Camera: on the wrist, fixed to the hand. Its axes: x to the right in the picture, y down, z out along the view.
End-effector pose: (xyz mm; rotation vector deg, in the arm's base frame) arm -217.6 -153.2 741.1 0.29 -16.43 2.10
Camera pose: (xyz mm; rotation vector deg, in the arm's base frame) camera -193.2 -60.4 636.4 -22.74 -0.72 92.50
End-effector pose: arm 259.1 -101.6 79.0 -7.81 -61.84 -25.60
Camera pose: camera 385.0 -52.6 35.1 -56.45 -25.50 51.63
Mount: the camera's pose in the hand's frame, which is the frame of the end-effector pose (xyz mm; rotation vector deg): -2.9 91.9 -108.3 -9.50 12.32 92.96
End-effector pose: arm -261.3 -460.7 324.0 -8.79 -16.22 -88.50
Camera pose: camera -160.7 -485.3 226.8 -14.32 9.44 2.38
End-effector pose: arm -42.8 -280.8 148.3 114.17 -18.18 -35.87
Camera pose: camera 18.2 -243.5 271.1 60.24 -82.04 33.17
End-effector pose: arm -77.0 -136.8 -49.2 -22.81 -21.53 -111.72
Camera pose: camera -3.0 -217.2 -140.0 -21.90 14.49 -23.33
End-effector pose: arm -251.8 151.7 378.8 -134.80 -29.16 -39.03
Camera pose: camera -244.3 12.7 407.1 -110.45 83.43 -7.16
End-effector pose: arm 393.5 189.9 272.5 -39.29 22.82 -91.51
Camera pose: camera 395.7 164.4 132.8 -6.85 53.04 -4.27
